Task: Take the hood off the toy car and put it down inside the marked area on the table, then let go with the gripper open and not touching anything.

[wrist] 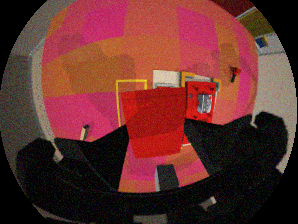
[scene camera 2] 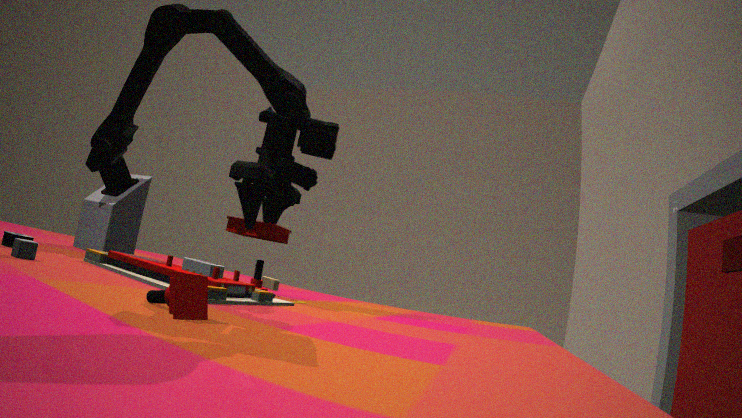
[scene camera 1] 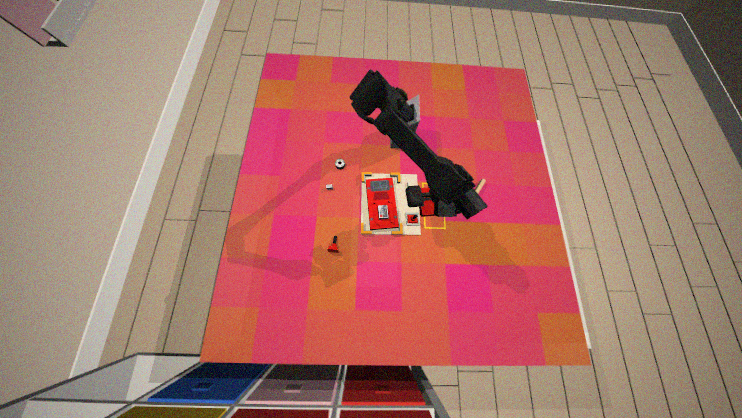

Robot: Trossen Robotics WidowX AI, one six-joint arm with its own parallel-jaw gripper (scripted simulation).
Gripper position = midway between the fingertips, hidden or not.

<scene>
The gripper (scene camera 2: 258, 232) holds a red hood (scene camera 2: 270, 232). Also in view: a red toy car (scene camera 2: 150, 267).
The red hood also shows in the wrist view (wrist: 155, 118). The red toy car is seen too in the wrist view (wrist: 192, 88) and in scene camera 1 (scene camera 1: 380, 191). The gripper also shows in the wrist view (wrist: 155, 123) and in scene camera 1 (scene camera 1: 429, 202).
</scene>
